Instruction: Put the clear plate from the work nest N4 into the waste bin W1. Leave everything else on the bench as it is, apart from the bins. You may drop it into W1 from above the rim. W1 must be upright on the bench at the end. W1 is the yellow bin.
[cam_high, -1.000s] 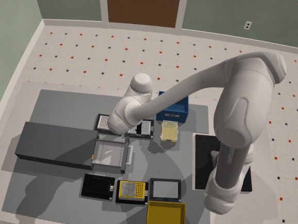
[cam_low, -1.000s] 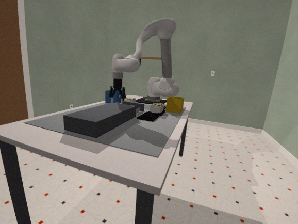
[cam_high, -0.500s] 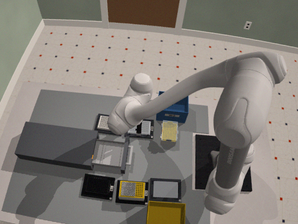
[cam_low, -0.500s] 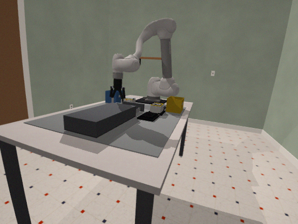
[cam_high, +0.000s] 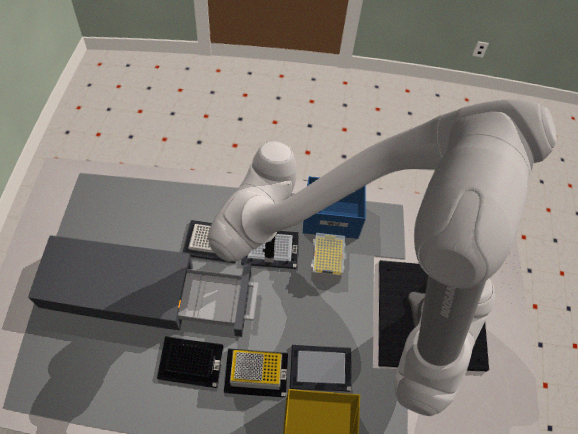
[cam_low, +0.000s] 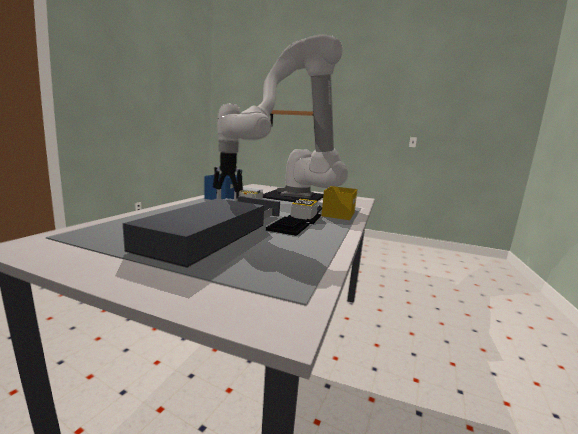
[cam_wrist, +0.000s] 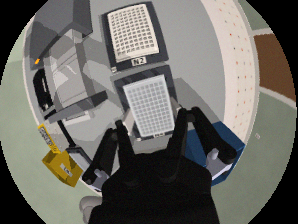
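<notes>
The clear well plate lies 20 mm below my hand. From my hand the other things lie so: nest (30 mm below); blue bin (200 mm behind, 110 mm to the right); white plate (170 mm ahead, 30 mm to the right, 20 mm below).
</notes>
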